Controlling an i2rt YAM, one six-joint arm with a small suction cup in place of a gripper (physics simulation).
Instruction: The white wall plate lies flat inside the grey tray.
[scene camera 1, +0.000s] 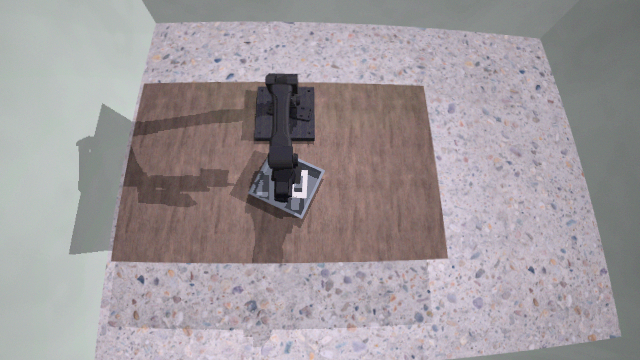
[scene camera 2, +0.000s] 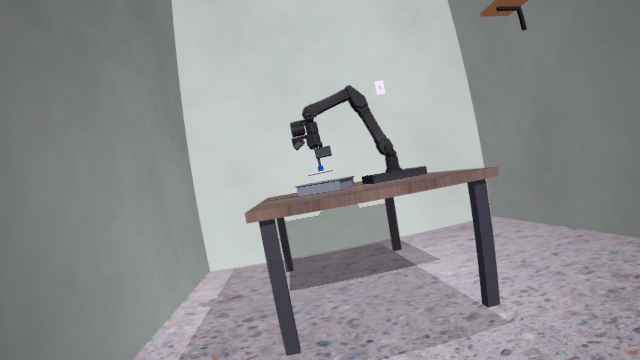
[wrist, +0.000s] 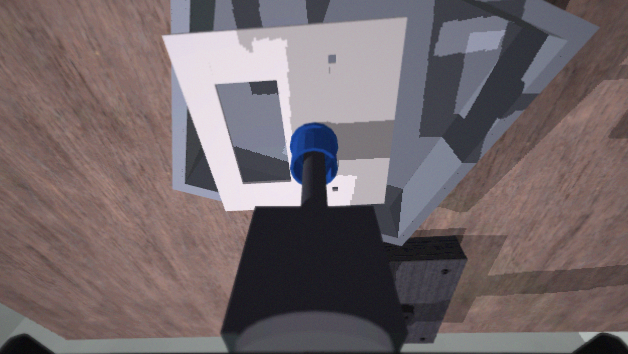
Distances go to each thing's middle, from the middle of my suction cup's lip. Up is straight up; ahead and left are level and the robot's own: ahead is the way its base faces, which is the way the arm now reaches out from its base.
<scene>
My suction cup is now 8 cm above the grey tray (scene camera 1: 263, 187), 2 cm to the left of it and 1 cm past it. From my suction cup the other things lie so: white wall plate (wrist: 356, 96) 1 cm to the left, 1 cm below.
</scene>
